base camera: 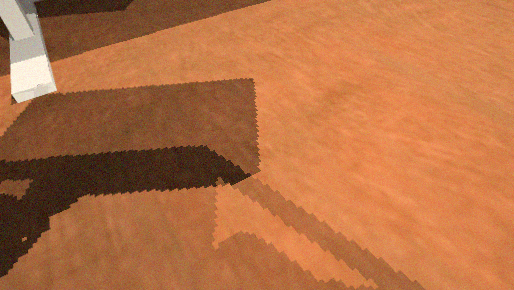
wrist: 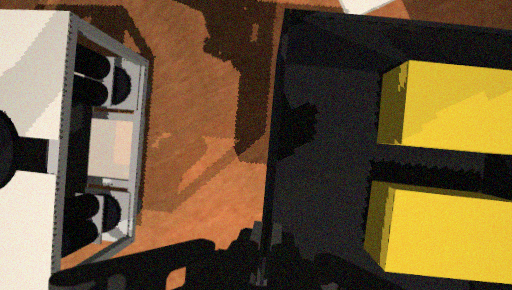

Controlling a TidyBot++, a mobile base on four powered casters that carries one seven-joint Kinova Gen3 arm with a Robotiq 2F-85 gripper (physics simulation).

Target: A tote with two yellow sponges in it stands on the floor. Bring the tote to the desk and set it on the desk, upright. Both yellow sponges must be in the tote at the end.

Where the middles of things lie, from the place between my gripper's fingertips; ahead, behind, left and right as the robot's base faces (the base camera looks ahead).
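You'd find the black tote [wrist: 323, 155] 40 mm below my hand, then 20 mm to the right of it and 100 mm ahead of it.
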